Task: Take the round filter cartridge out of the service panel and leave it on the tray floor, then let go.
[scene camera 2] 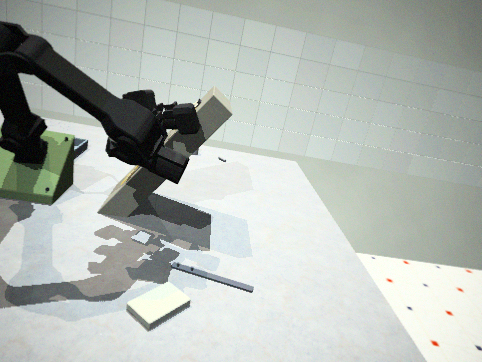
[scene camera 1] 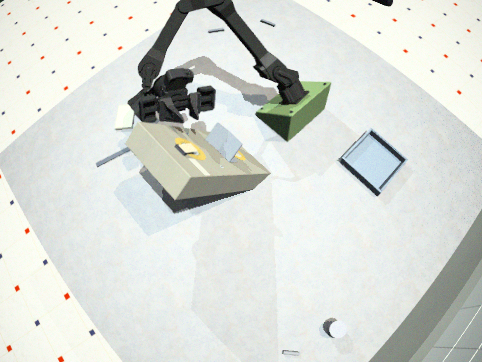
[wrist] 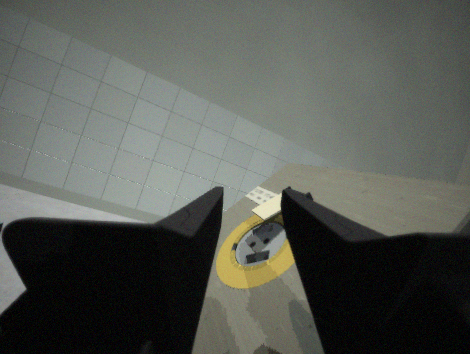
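The tilted beige service panel [scene camera 1: 225,185] [scene camera 2: 216,107] [wrist: 345,192] has a yellow ring [scene camera 1: 202,153] [wrist: 227,269] on its face. In the wrist view, a round grey recess [wrist: 274,247] with dark parts lies inside the ring; I cannot tell whether this is the filter cartridge. A cream tab [scene camera 1: 188,148] [wrist: 267,206] sits at the ring's upper edge in the wrist view. My gripper [scene camera 1: 190,119] [wrist: 252,196] is partly open and empty, over the panel's face, with the ring beyond its fingertips. Its fingertips are hidden in scene camera 2. The tray [scene camera 1: 372,162] [scene camera 2: 81,146] lies apart from the panel.
A grey-blue flap [scene camera 1: 225,142] stands on the panel, partly covering a second yellow ring [scene camera 1: 240,156]. The green arm base [scene camera 1: 305,111] [scene camera 2: 55,175] is between panel and tray. A grey bar [scene camera 1: 112,157] [scene camera 2: 215,278], a cream block [scene camera 1: 124,117] [scene camera 2: 159,304] and a white cylinder [scene camera 1: 336,328] lie on the table.
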